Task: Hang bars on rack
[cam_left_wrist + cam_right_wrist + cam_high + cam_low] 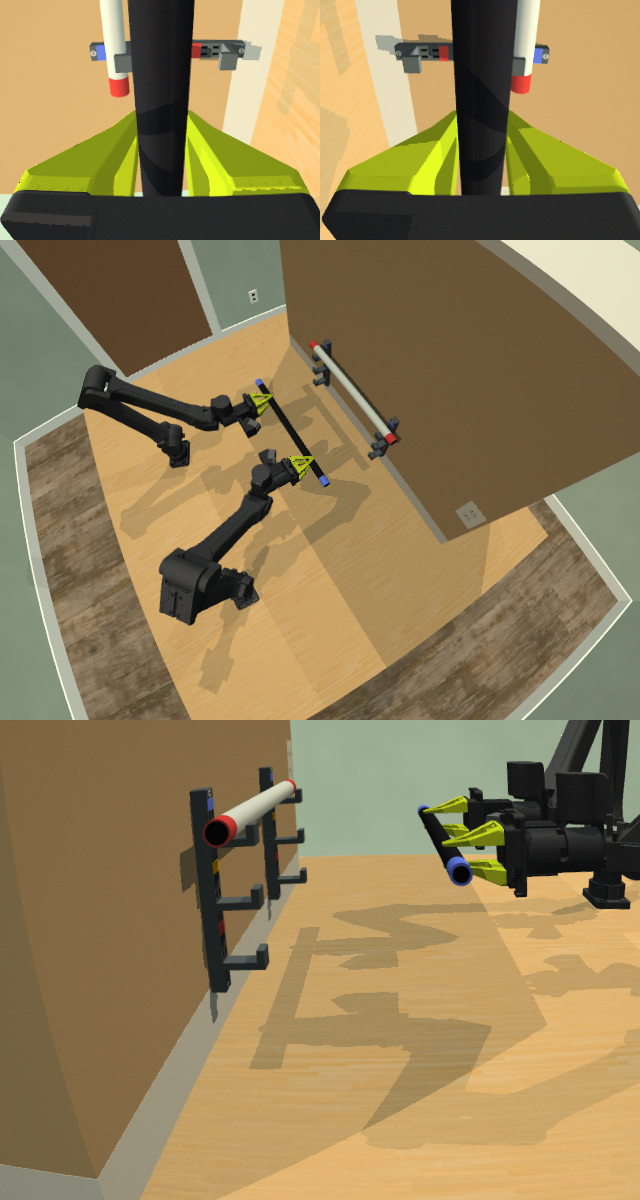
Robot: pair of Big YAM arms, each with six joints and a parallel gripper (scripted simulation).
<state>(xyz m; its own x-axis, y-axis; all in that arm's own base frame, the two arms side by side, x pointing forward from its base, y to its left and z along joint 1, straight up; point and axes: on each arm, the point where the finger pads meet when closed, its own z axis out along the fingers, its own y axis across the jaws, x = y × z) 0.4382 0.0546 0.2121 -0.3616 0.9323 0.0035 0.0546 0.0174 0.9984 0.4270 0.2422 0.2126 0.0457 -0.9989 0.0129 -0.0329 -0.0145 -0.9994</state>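
The black bar is 15 cm to the right of my left hand. The rest, counted from my left hand: grey baseboard 30 cm ahead, 17 cm to the right, 18 cm below; then brown wall 45 cm ahead, 17 cm to the right, 24 cm above.
My right gripper is now 150 mm to the right of the black bar. Also, from my right hand: grey baseboard 290 mm ahead, 130 mm to the left, 180 mm below; brown wall 440 mm ahead, 130 mm to the left, 240 mm above.
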